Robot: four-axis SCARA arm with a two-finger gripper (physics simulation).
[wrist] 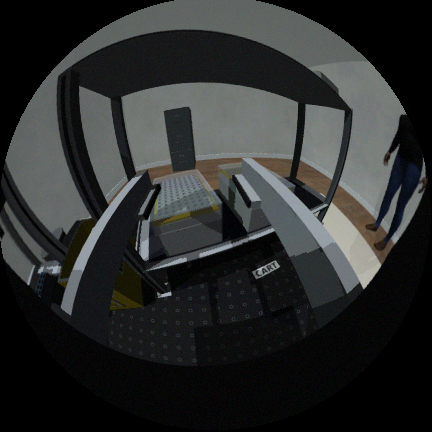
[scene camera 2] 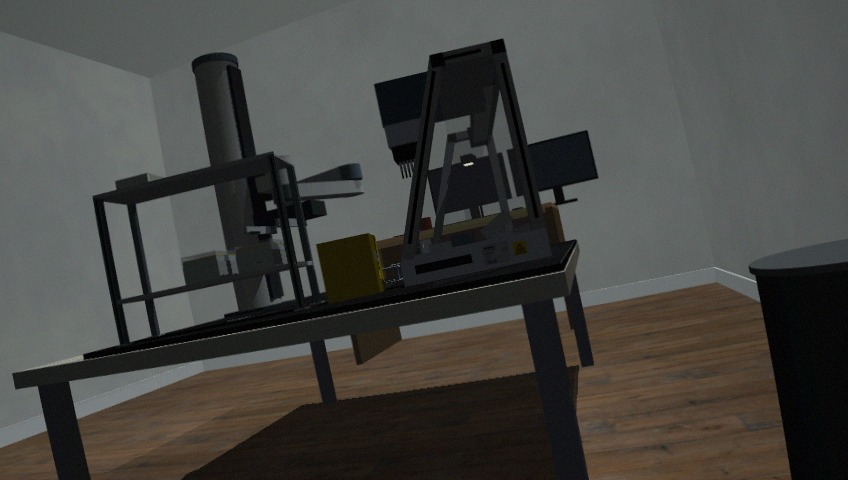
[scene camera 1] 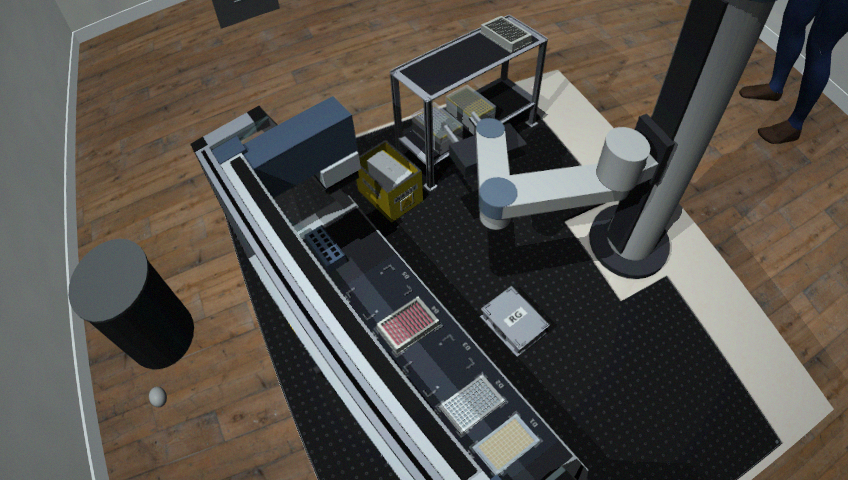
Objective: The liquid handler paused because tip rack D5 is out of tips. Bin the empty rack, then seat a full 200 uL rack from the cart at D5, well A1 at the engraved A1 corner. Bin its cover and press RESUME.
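Places are measured from the arm's base along level axes (x back, y right, z up), in millimetres.
Where they show: gripper, between the fingertips: (wrist: 194,171) (scene camera 2: 261,226) (scene camera 1: 457,119); arm's base, origin of its link: (scene camera 1: 629,242).
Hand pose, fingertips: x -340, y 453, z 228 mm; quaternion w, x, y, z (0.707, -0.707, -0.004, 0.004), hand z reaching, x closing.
Note:
Each offset is from my fingertips to the top centre of the thing. "pt": to the spot under its first point.
My gripper (scene camera 1: 461,123) (wrist: 194,171) is open and empty at the cart's lower shelf; its fingers stand wide apart. In the wrist view, a covered rack with pale tips and a yellow band (scene camera 1: 437,127) (scene camera 2: 258,258) (wrist: 185,200) shows between them; contact cannot be told. A second covered rack, with a yellowish top (scene camera 1: 470,104) (scene camera 2: 205,268) (wrist: 227,187), stands beside it, partly hidden by the right finger in the wrist view. Slot D5 {pt dy -312, dx -385, dz -157 mm} (scene camera 1: 377,291) shows bare between its corner brackets. A pale rack {dy +8, dx -208, dz -99 mm} (scene camera 1: 386,166) lies in the yellow waste bin {dy -2, dx -220, dz -80 mm} (scene camera 1: 389,205) (scene camera 2: 351,267) (wrist: 127,290). RESUME is not discernible.
The cart {dy +97, dx +95, dz +141 mm} (scene camera 1: 458,65) (scene camera 2: 190,178) has corner posts and a top board above the racks; another rack {dy +127, dx +222, dz +166 mm} (scene camera 1: 507,32) (scene camera 2: 139,178) stands on top. A red plate {dy -437, dx -357, dz -126 mm} (scene camera 1: 409,324) sits at D4. An RG block {dy -525, dx -106, dz -159 mm} (scene camera 1: 514,319) stands on the mat. The blue handler head {pt dy -166, dx -444, dz +277 mm} (scene camera 1: 303,142) is beside the bin.

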